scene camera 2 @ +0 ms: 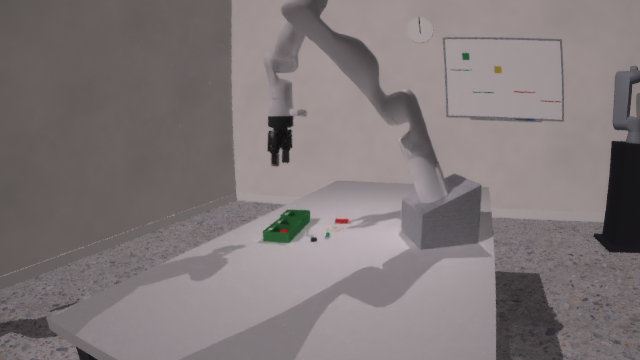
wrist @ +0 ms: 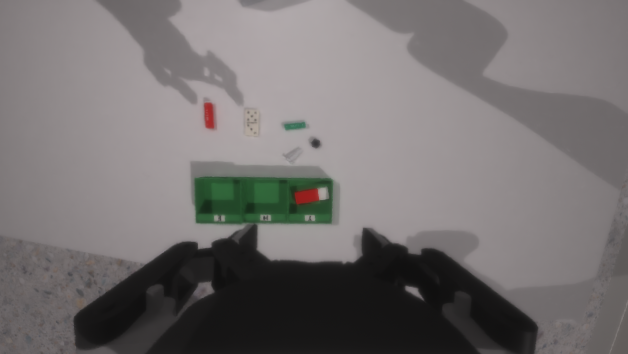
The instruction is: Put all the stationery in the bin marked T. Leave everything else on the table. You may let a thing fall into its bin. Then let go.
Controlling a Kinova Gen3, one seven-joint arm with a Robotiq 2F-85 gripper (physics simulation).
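Seen in the pictures: gripper, between the fingertips: (scene camera 2: 280, 164) (wrist: 310, 237); arm's base, origin of its link: (scene camera 2: 433, 196).
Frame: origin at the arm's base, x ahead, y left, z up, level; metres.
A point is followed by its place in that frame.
Observation:
My gripper (scene camera 2: 280, 161) @(x 0.454, y 0.099, z 0.099 m) (wrist: 310, 237) @(x 0.454, y 0.099, z 0.099 m) is open and empty, high above the table by the green three-part bin tray. The bin marked T (scene camera 2: 277, 237) @(x 0.455, y 0.146, z -0.118 m) (wrist: 325, 219) @(x 0.496, y 0.139, z -0.106 m) is the tray's right compartment in the wrist view. A red eraser with a white end (scene camera 2: 283, 231) @(x 0.457, y 0.096, z -0.114 m) (wrist: 311, 195) @(x 0.455, y 0.107, z -0.114 m) lies inside it. Outside the tray lie a red lettered bar (scene camera 2: 342, 221) @(x 0.324, y -0.102, z -0.126 m) (wrist: 209, 115) @(x 0.328, y -0.105, z -0.120 m), a white domino (scene camera 2: 335, 229) @(x 0.322, y -0.015, z -0.129 m) (wrist: 251, 122) @(x 0.330, y -0.027, z -0.126 m), a small green lettered bar (scene camera 2: 327, 235) @(x 0.321, y 0.068, z -0.124 m) (wrist: 294, 125) @(x 0.325, y 0.057, z -0.123 m), a small black-topped piece (scene camera 2: 313, 239) @(x 0.351, y 0.110, z -0.126 m) (wrist: 315, 143) @(x 0.354, y 0.102, z -0.125 m) and a thin grey piece (wrist: 293, 154) @(x 0.381, y 0.062, z -0.125 m).
The compartments marked E (wrist: 222, 191) @(x 0.471, y -0.069, z -0.127 m) and H (wrist: 266, 192) @(x 0.462, y 0.018, z -0.127 m) hold no visible things. The tray stands near one long edge of the table (scene camera 2: 400, 320) @(x 0.016, y 0.522, z -0.133 m) (wrist: 380, 120) @(x 0.288, y 0.227, z -0.134 m). The arm's grey base block (scene camera 2: 450, 220) @(x -0.057, y 0.076, z -0.053 m) stands across the table. Arm shadows cross the tabletop.

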